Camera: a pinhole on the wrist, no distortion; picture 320 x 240 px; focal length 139.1 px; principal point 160.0 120.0 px. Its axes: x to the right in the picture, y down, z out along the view. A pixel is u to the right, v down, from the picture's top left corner.
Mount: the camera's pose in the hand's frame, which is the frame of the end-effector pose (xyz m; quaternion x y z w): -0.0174 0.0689 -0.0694 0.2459 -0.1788 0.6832 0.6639
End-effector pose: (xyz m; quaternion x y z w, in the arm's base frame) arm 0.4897 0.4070 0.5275 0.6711 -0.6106 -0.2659 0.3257
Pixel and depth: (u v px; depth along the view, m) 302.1 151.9 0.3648
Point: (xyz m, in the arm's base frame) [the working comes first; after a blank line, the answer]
In the camera's frame: 0.3727 0.0837 0.3648

0.0397 0.4131 0.3579
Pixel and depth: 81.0 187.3 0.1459
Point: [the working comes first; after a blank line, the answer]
In the camera's frame: -0.0829 0.0706 0.1459

0.5312 0.4827 0.4538
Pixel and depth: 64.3 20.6 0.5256
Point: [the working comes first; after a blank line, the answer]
In the camera's frame: -0.3616 -0.3756 0.5256

0.7722 0.0105 0.0798
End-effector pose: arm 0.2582 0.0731 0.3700 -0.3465 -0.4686 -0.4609 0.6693
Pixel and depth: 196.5 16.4 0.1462
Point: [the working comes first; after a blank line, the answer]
In the camera's frame: 0.0384 -0.1089 0.1462

0.2747 0.1062 0.4893
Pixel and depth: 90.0 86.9 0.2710
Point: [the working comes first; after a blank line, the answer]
In the camera's frame: -0.1364 -0.0645 0.2710

0.0645 0.0476 0.4672
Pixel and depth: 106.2 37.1 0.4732
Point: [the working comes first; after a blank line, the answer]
In the camera's frame: -0.1830 -0.2820 0.4732

-0.0739 0.0387 0.7340
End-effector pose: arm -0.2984 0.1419 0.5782 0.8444 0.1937 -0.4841 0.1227
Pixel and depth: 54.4 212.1 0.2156
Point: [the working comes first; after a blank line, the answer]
In the camera's frame: -0.1637 0.1428 0.2156

-0.4677 0.2789 0.6821
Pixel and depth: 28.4 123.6 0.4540
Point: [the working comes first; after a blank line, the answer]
In the camera's frame: -0.4295 0.0117 0.4540

-0.5764 0.6088 0.5272
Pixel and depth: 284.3 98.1 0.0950
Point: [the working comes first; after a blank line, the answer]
In the camera's frame: 0.0849 -0.0150 0.0950

-0.3000 0.0454 0.5460
